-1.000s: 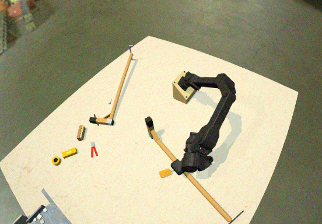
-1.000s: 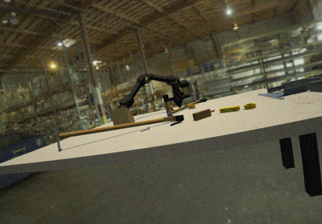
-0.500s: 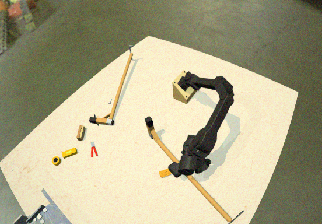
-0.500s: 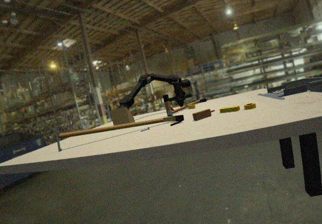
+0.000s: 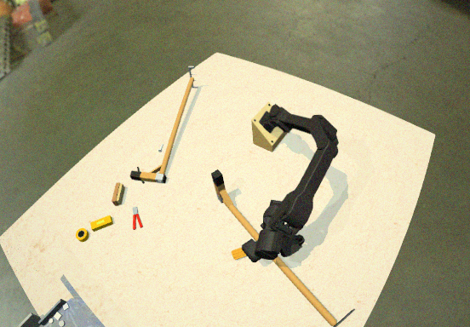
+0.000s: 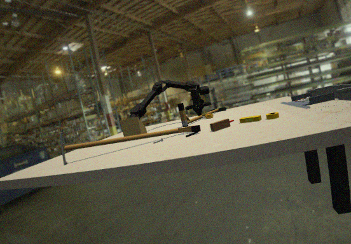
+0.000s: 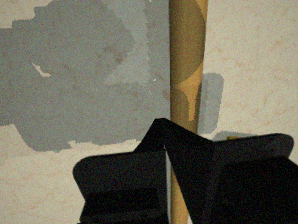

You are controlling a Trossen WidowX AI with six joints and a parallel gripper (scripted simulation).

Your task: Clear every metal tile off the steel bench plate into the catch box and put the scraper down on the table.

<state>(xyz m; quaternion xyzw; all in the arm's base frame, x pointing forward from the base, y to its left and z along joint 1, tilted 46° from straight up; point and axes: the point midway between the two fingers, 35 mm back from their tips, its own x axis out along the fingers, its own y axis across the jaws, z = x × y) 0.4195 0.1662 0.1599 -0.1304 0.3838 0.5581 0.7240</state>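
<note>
My gripper tip is now 60 mm short of the screwdriver and 70 mm to the left of it. Round my gripper tip: yellow tape roll 320 mm ahead, 610 mm to the right; yellow level 230 mm ahead, 580 mm to the right; wooden block 100 mm ahead, 600 mm to the right, 10 mm above.
</note>
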